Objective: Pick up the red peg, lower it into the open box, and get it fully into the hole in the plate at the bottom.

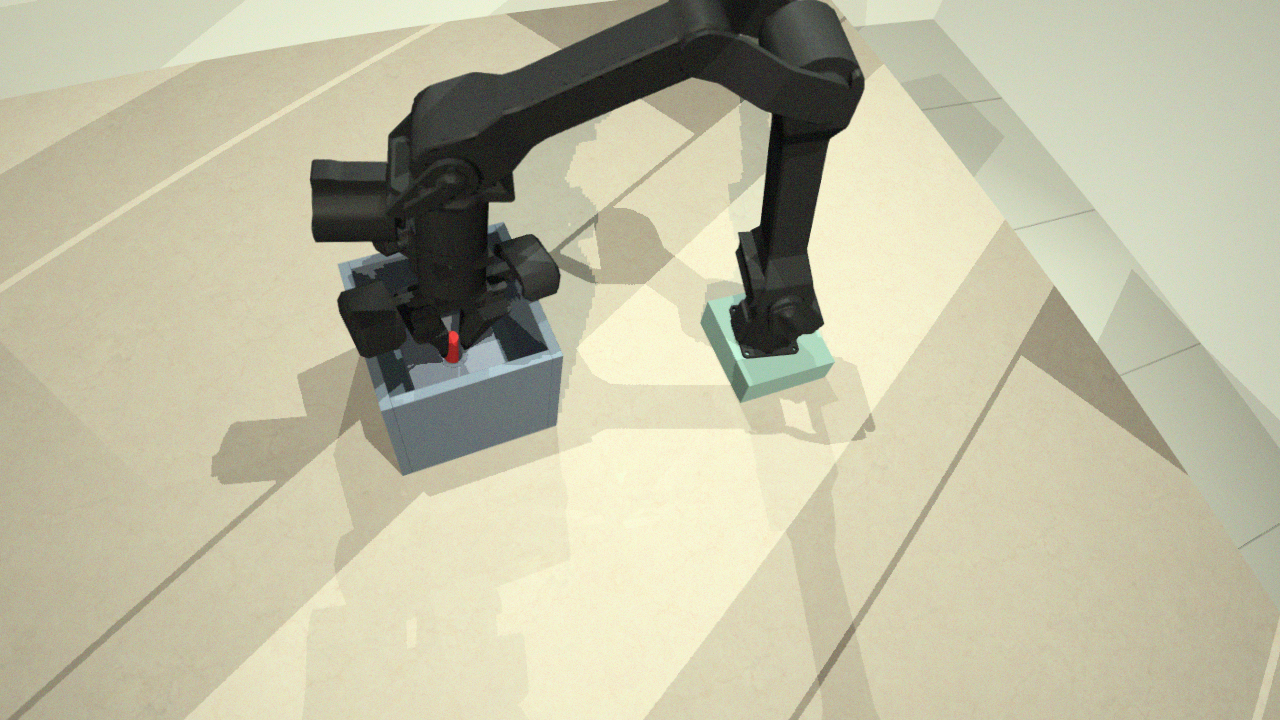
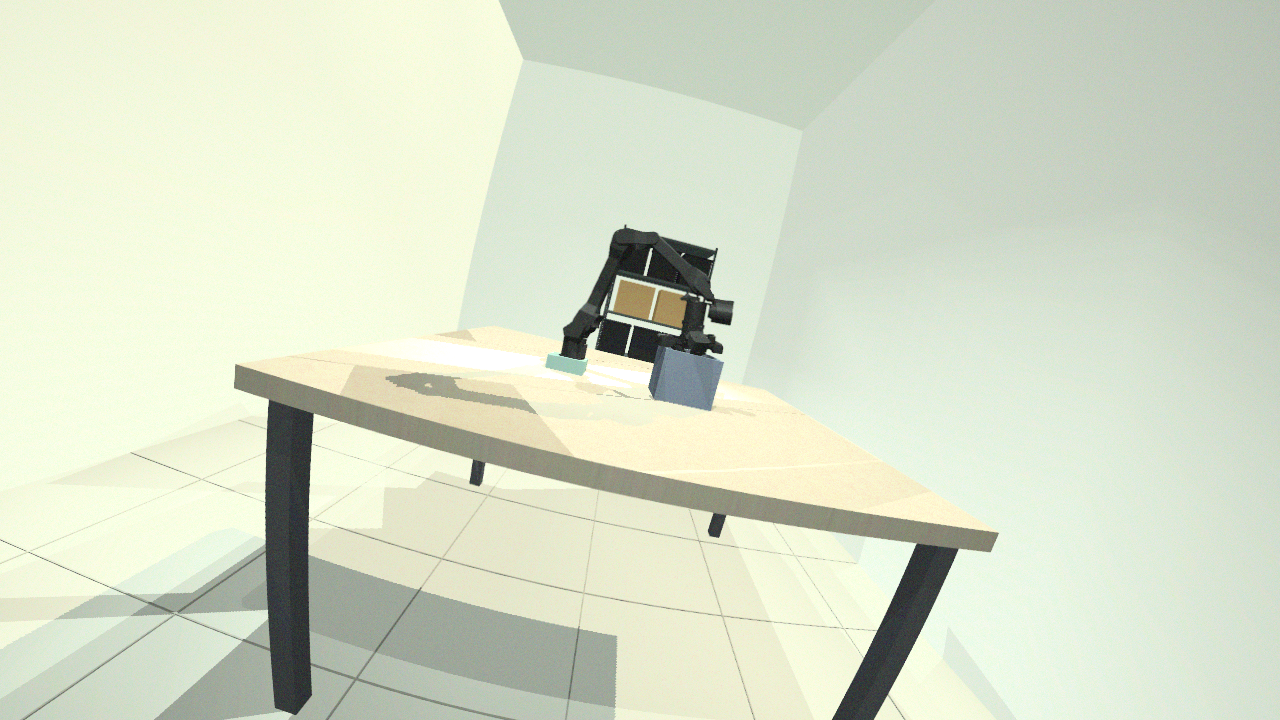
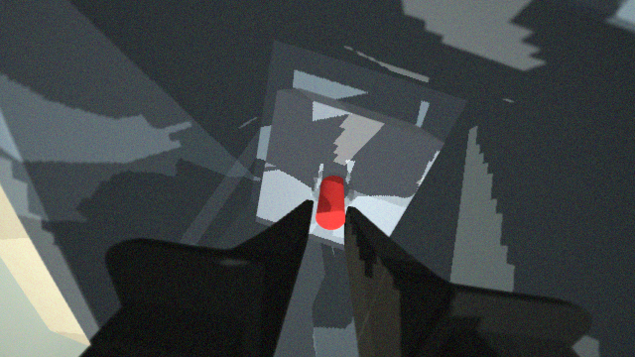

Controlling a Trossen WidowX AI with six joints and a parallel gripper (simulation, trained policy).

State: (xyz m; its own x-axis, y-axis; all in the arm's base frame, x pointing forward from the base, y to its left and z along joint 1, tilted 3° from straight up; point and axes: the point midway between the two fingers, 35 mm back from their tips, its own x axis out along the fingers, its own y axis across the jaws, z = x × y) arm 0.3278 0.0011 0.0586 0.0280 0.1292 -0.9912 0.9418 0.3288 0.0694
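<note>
The red peg is 3 cm below my gripper tip and 1 cm to the right of it. From my gripper tip the other things lie so: plate (3 cm below).
</note>
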